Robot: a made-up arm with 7 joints.
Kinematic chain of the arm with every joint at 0, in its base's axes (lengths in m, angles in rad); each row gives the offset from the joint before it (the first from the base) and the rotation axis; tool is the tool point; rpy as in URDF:
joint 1: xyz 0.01 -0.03 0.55 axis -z
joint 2: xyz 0 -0.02 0.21 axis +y
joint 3: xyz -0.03 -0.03 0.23 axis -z
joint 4: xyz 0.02 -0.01 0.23 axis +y
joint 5: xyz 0.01 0 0.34 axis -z
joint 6: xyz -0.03 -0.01 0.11 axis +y
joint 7: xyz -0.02 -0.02 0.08 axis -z
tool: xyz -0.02 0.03 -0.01 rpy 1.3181 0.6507 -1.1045
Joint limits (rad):
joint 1: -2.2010..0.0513
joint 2: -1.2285..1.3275
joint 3: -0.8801..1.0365
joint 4: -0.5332..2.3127
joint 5: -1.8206..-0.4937
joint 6: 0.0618..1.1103
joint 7: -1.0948..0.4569
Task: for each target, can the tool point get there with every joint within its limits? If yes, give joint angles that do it. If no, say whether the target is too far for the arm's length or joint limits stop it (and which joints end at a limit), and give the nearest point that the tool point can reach.
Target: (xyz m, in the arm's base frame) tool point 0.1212 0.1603 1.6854
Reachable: yes | joints -0.4505 -0.0220 -0.6742 0.4754 -1.5742 0.9984 -0.6777
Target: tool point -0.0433 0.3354 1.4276
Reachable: yes | joints -1.1660 -0.2043 -0.5258 1.3077 -1.5674 0.6340 0.1211
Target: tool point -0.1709 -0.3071 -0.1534
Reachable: no: joint limits stop it (at a limit: joint 1, joint 2, joint 7) | nearest point 0.1746 -0.1963 0.4219 | short by 0.680 m
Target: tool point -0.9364 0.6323 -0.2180
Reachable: no: too far | nearest point -0.5074 0.4666 0.4371 | short by 0.800 m
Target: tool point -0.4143 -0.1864 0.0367
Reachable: no: joint limits stop it (at a limit: joint 1, joint 2, joint 7) | nearest point -0.3230 0.0656 0.4335 | short by 0.479 m
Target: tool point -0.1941 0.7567 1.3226
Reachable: yes | joints -1.9428 1.0642 -0.0277 -0.1785 -1.4555 0.3654 0.2582
